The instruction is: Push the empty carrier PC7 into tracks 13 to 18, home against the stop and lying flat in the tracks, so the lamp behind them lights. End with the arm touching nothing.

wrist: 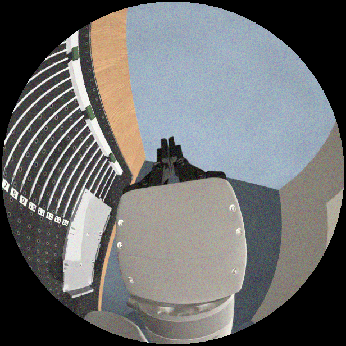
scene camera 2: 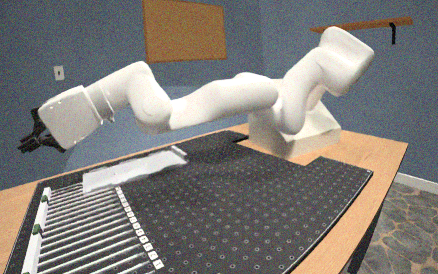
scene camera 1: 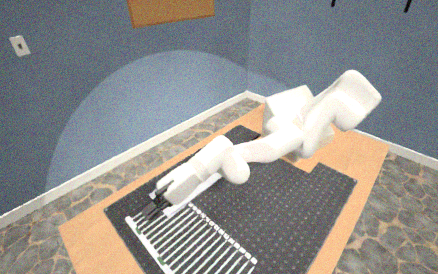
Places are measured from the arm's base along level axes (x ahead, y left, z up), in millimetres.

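Where they show: gripper, fingertip midpoint: [scene camera 2: 21, 147] [scene camera 1: 145, 216].
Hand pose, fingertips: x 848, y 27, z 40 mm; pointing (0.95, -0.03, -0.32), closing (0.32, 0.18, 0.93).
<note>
Things, the pixels of their top centre, and the offset from my fingertips. "pt": a spot on its surface instead. Level surfaces: height alone.
- pale carrier at its top centre: [scene camera 2: 131, 162] [scene camera 1: 191, 179] 149 mm right, 232 mm back, 145 mm down
- white stop bar at a spot on its surface: [scene camera 1: 148, 245] pt 19 mm right, 22 mm ahead, 159 mm down
- green block at a spot on its surface: [scene camera 2: 45, 198] [scene camera 1: 139, 230] pt 82 mm right, 22 mm ahead, 155 mm down
- black perforated board at its surface level: 175 mm down
- wooden table at its surface level: 188 mm down
The pale carrier [scene camera 1: 172, 211] [scene camera 2: 132, 171] [wrist: 86, 237] lies at the far side of the black board, its raised end toward the arm base. Its other end overlaps the label ends of the last tracks and is well short of the white stop bar [scene camera 1: 148, 245] [wrist: 101, 136]. Number labels past 14 are hidden in the wrist view. The green block [scene camera 1: 138, 230] [scene camera 2: 45, 198] [wrist: 112, 158] nearest the carrier's row looks dark. My gripper [scene camera 1: 150, 212] [scene camera 2: 20, 146] [wrist: 168, 145] is shut and empty, raised above the board, beyond the stop-bar end of the carrier, touching nothing visible.
The black perforated board [scene camera 1: 280, 215] [scene camera 2: 260, 200] lies on the wooden table [scene camera 1: 350, 145] [scene camera 2: 390, 155] [wrist: 112, 65]. The arm's base [scene camera 2: 295, 140] stands at the back. A blue wall [scene camera 1: 65, 100] [scene camera 2: 110, 40] rises beyond the table, with a brown panel [scene camera 1: 170, 11] [scene camera 2: 185, 32] on it.
</note>
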